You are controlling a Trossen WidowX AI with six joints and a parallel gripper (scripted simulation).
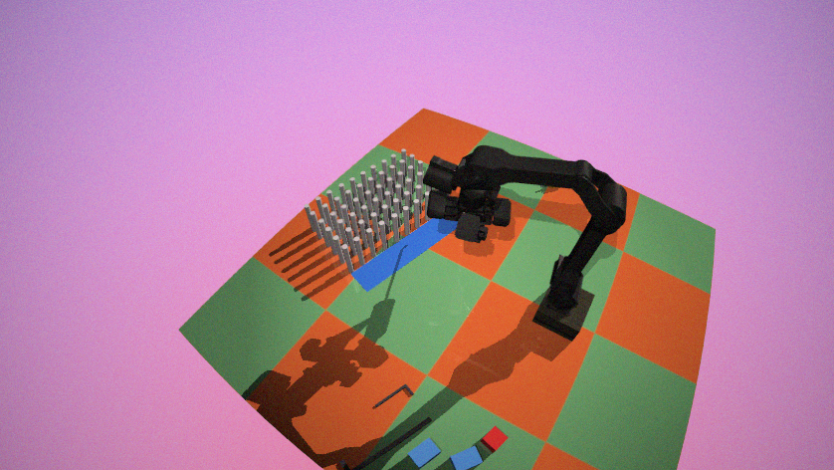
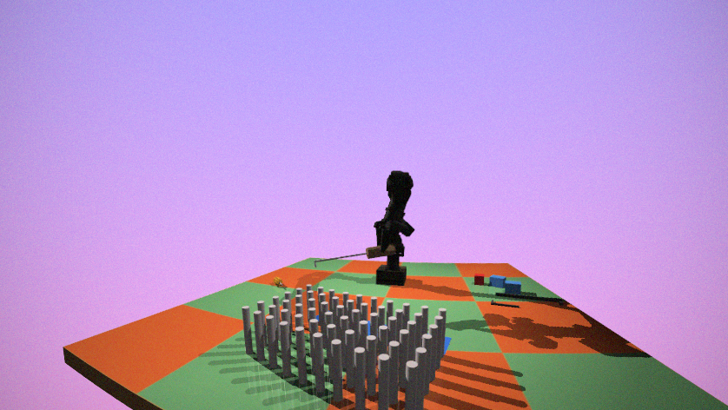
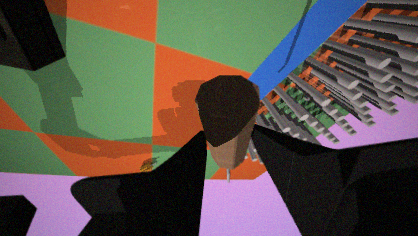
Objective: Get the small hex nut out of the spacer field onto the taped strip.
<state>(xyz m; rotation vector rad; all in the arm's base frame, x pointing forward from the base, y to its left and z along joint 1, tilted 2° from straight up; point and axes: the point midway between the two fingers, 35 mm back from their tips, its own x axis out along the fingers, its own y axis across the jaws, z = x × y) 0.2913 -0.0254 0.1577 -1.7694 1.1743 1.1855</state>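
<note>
Right now the blue taped strip is 16 cm ahead of my gripper tip and 19 cm below it. From my gripper tip the other things lie so: hex nut: 31 cm ahead, 5 cm to the right, 19 cm below; wooden-handled hook tool: 4 cm ahead, 10 cm to the right, 2 cm below; short dark L-shaped bar: 3 cm behind, 40 cm to the left, 19 cm below.
</note>
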